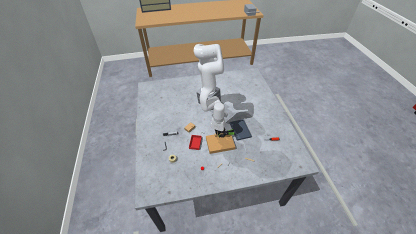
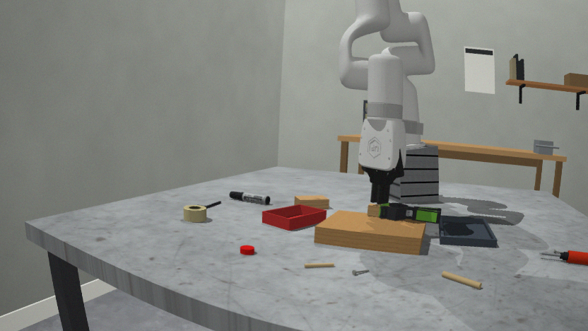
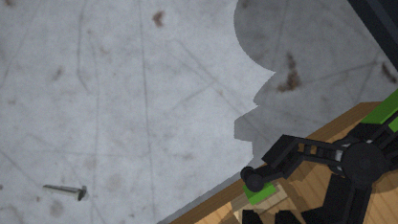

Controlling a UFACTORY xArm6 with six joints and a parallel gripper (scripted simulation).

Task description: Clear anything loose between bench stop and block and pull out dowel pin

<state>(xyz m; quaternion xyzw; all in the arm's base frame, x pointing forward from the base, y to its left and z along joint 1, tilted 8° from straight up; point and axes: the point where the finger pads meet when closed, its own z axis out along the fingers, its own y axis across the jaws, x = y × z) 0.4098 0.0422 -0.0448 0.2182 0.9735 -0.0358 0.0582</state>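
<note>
Right now the dowel pin is 20 mm below my hand. Also, from my hand: red tray (180 mm to the right, 70 mm below, 40 mm ahead); bench board (60 mm below, 50 mm ahead, 10 mm to the left); wooden block (40 mm below).
</note>
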